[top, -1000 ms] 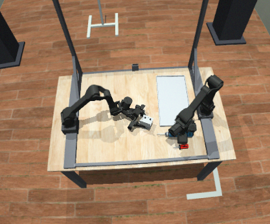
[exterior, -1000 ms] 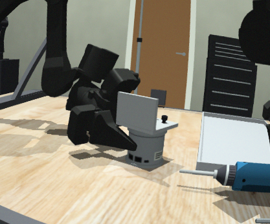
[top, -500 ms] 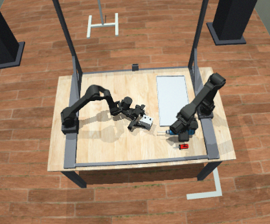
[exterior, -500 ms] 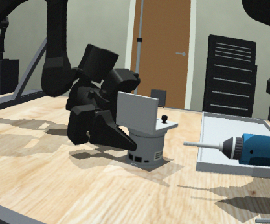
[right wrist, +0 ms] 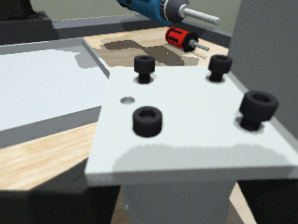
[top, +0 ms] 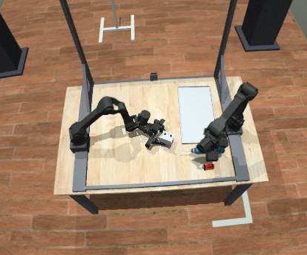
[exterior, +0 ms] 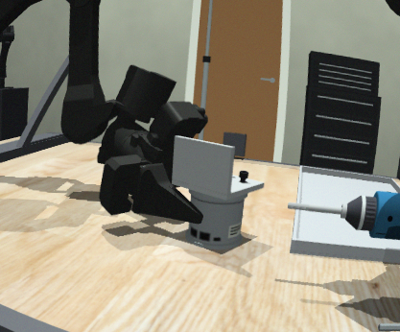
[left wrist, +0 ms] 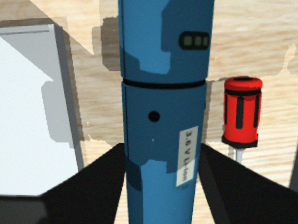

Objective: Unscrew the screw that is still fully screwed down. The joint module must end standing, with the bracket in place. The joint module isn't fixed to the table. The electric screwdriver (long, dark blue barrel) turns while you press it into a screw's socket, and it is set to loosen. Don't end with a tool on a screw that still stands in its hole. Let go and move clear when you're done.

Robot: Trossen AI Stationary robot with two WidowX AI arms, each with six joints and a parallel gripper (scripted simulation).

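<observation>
The grey joint module is 20 mm to the left of my right hand, 10 mm below it and 10 mm ahead of it. Round my right hand: l-shaped bracket 30 mm above, 20 mm to the left, 20 mm ahead; then black screw 50 mm to the left, 30 mm above, 10 mm ahead; then white tray 240 mm to the left, 160 mm behind, 30 mm below.
</observation>
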